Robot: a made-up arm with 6 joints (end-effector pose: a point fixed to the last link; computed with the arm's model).
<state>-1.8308 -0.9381 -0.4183 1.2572 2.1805 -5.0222</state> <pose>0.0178 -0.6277 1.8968 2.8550 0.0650 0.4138</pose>
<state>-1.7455 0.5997 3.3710 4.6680 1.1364 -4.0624</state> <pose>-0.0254 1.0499 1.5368 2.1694 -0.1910 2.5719</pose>
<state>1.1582 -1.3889 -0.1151 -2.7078 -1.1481 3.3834</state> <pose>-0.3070 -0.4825 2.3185 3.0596 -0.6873 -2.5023</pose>
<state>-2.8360 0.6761 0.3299 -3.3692 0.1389 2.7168</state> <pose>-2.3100 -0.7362 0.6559 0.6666 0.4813 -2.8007</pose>
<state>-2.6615 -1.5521 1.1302 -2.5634 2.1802 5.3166</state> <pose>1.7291 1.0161 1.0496 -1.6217 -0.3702 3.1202</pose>
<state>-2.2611 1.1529 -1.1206 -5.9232 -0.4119 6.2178</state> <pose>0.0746 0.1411 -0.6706 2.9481 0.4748 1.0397</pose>
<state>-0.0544 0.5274 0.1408 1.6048 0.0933 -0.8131</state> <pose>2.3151 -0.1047 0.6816 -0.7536 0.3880 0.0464</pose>
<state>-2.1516 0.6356 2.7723 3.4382 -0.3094 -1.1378</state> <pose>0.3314 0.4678 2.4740 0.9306 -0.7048 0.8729</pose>
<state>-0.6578 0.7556 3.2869 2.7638 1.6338 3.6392</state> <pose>-0.4060 0.4202 1.9375 -0.9513 -0.8097 -0.0948</pose>
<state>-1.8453 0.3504 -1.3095 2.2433 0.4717 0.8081</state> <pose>-0.0368 -0.4311 -0.5698 -0.6703 1.0393 0.5189</pose>
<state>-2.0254 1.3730 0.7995 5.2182 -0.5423 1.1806</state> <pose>-1.0193 -2.3209 -0.2156 0.2971 0.7407 -1.3671</pose>
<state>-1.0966 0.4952 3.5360 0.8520 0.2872 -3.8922</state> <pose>-0.5412 1.1614 1.0910 -0.1001 0.0892 1.8293</pose>
